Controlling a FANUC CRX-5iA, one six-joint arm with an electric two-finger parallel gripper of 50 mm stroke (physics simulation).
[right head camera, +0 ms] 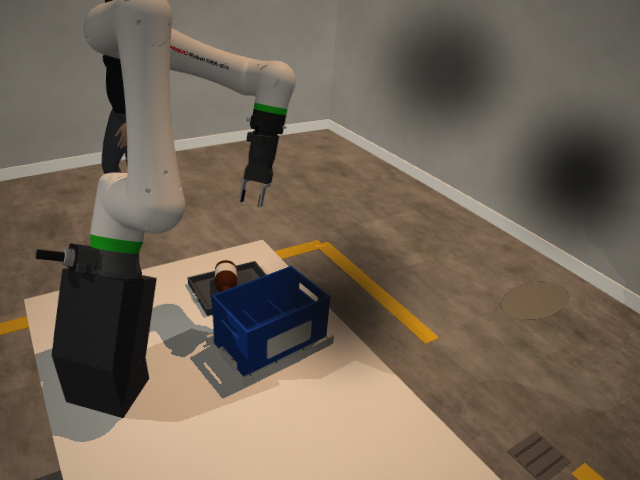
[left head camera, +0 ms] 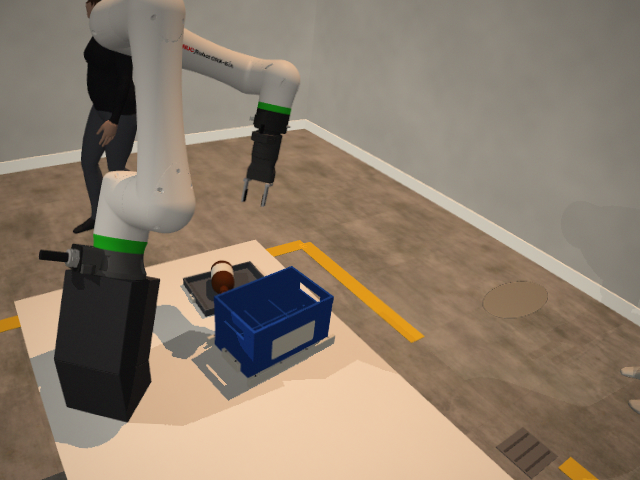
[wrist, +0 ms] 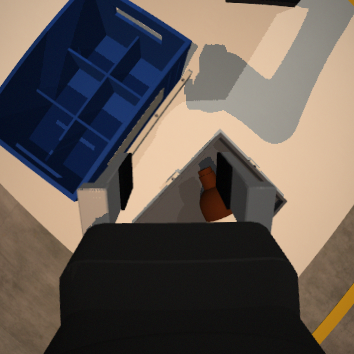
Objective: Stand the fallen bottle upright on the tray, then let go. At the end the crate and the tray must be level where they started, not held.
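Pixels of known places: gripper, fingertip midpoint: (right head camera: 250, 204) (left head camera: 253, 203) (wrist: 174, 169); arm's base, origin of the base link: (right head camera: 111, 273) (left head camera: 115, 274).
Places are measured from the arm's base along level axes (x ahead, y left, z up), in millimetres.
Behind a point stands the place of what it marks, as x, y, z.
Observation:
A brown bottle (left head camera: 222, 279) {368, 162, -232} (right head camera: 225, 276) {374, 169, -228} (wrist: 212, 202) {390, 163, -231} with a pale label lies on its side on the dark grey tray (left head camera: 197, 300) {278, 156, -280} (right head camera: 200, 298) {281, 158, -278} (wrist: 170, 192) {425, 104, -298}. Its neck points toward the crate side in the head views. In the wrist view its labelled end is hidden behind the gripper body. The blue crate (left head camera: 240, 338) {264, -157, -188} (right head camera: 235, 335) {266, -151, -186} (wrist: 172, 65) {294, -25, -132} stands level on the table, right beside the tray, and hides the tray's near corner in the head views. My gripper (left head camera: 254, 202) {415, 65, 73} (right head camera: 251, 202) {415, 65, 73} (wrist: 174, 169) {415, 65, 73} is open and empty, high above the tray and pointing down.
The crate has inner dividers forming several compartments. The pale table (left head camera: 330, 428) {362, -446, -304} (right head camera: 320, 428) {359, -443, -304} bears the black robot base (left head camera: 103, 330) {-70, -119, -60} (right head camera: 100, 330) {-65, -126, -63} at the left. A person (left head camera: 111, 77) stands on the floor behind the arm. Yellow floor lines (left head camera: 361, 289) (right head camera: 382, 291) run beyond the table.

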